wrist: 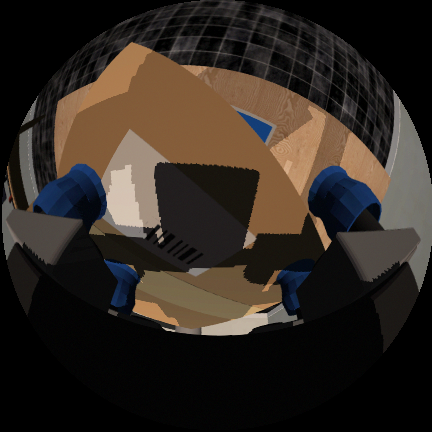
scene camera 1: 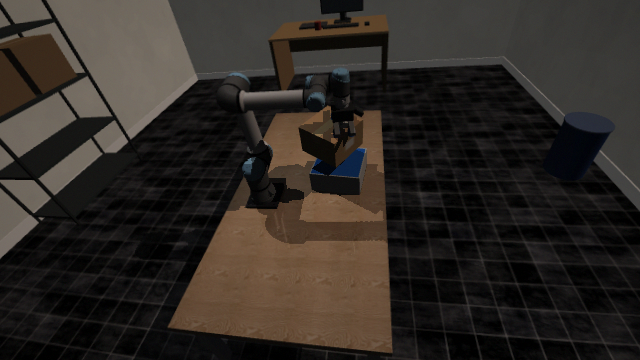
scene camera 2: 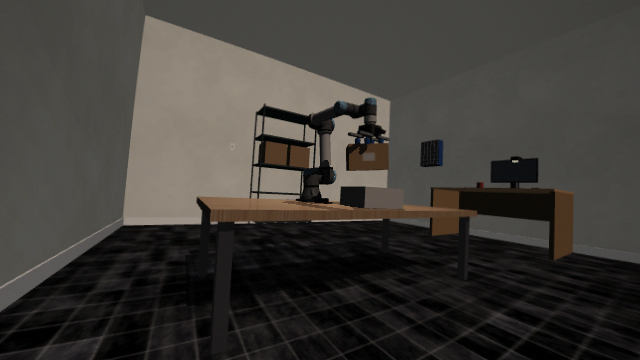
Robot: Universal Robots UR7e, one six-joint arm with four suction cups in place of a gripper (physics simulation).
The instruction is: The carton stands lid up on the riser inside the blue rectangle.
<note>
My suction head (wrist: 337, 199) holds a brown cardboard carton (scene camera 1: 316, 134), which touches nothing else. The table carries a grey riser (scene camera 2: 364, 197).
The brown cardboard carton shows as well in the wrist view (wrist: 197, 204) and in scene camera 2 (scene camera 2: 375, 156).
</note>
